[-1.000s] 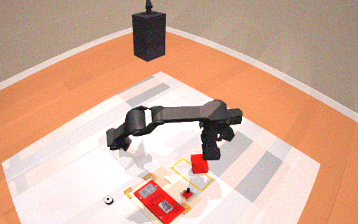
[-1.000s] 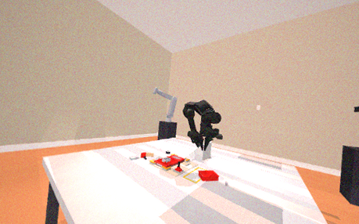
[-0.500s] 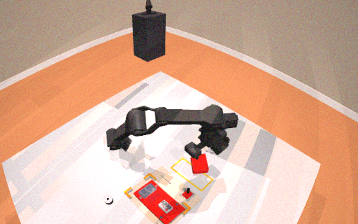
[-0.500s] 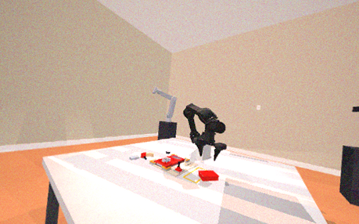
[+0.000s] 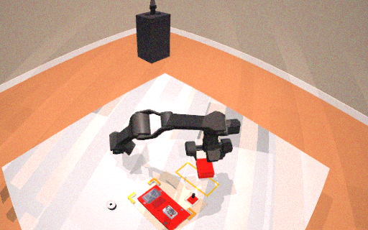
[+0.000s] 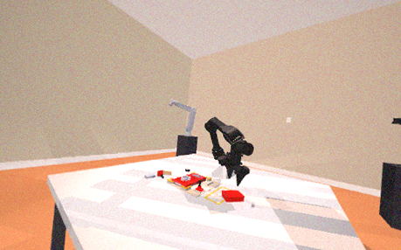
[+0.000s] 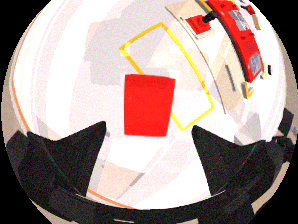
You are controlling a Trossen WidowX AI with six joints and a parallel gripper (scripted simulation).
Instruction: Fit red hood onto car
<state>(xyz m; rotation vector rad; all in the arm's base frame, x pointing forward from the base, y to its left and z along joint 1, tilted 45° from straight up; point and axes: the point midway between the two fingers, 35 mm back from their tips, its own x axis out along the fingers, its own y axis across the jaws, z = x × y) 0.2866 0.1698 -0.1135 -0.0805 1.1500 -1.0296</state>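
My gripper tip is 70 mm above the red hood.
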